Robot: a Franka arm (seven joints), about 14 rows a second.
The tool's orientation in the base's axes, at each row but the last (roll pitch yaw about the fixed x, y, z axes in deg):
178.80 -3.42 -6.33
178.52 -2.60 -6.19
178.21 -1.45 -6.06
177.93 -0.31 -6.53
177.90 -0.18 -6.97
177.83 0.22 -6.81
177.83 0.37 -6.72
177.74 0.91 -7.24
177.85 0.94 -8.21
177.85 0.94 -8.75
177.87 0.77 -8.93
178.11 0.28 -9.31
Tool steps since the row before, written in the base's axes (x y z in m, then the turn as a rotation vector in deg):
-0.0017 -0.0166 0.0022 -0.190 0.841 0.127
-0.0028 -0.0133 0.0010 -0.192 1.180 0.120
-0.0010 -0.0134 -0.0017 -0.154 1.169 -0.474
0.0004 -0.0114 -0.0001 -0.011 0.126 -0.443
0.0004 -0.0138 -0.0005 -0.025 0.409 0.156
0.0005 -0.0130 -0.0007 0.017 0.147 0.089
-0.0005 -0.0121 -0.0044 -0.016 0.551 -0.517
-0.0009 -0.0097 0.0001 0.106 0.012 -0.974
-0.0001 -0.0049 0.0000 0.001 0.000 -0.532
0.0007 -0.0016 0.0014 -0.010 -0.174 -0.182
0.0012 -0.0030 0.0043 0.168 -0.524 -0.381
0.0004 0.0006 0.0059 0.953 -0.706 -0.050
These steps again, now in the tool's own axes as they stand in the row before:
0.0003 0.0167 -0.0018 -0.273 -0.812 -0.161
-0.0013 0.0135 -0.0007 -0.312 -1.149 -0.164
0.0004 0.0134 0.0021 -0.288 -1.160 0.431
0.0017 0.0113 0.0005 -0.028 -0.140 0.438
0.0021 0.0136 0.0010 -0.074 -0.397 -0.171
0.0020 0.0128 0.0012 -0.001 -0.145 -0.095
0.0009 0.0119 0.0048 -0.077 -0.565 0.496
0.0003 0.0097 0.0003 0.119 -0.064 0.970
0.0006 0.0049 0.0002 0.010 -0.020 0.532
0.0009 0.0015 -0.0014 0.020 0.167 0.188
0.0016 0.0029 -0.0042 0.252 0.477 0.396
0.0003 -0.0005 -0.0059 1.055 0.541 0.063

